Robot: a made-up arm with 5 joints.
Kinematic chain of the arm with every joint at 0, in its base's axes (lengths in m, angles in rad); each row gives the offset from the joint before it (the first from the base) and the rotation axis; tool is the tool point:
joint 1: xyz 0 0 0.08 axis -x
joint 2: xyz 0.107 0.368 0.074 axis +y
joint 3: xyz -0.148 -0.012 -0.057 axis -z
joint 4: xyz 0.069 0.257 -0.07 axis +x
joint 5: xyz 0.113 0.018 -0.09 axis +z
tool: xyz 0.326 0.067 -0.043
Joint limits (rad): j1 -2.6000..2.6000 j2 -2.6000..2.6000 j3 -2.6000..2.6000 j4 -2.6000..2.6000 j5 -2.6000..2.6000
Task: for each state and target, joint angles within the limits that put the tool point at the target. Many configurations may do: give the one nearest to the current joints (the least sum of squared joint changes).
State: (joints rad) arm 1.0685 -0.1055 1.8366 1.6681 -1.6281
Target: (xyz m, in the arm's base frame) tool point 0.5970 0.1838 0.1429
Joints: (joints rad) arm 0.7271 -0.8800 1.5440 2.1120 -1.4913
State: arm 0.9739 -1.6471 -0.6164 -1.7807 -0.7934
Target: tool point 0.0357 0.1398 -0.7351
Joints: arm 1.4662 -1.6996 -0.9189 -1.8471 -0.8047
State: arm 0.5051 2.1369 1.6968 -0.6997 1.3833
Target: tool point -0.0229 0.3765 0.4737
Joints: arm 0.8435 2.6000 2.1301 -1.2604 0.9088
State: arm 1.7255 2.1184 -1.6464 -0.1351 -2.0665
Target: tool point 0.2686 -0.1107 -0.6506
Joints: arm 2.1558 2.6000 -2.0752 -0.4659 -1.3141
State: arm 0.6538 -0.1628 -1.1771 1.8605 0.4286
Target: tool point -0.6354 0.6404 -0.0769
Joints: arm 0.4351 0.1008 -1.8613 0.9810 0.4350
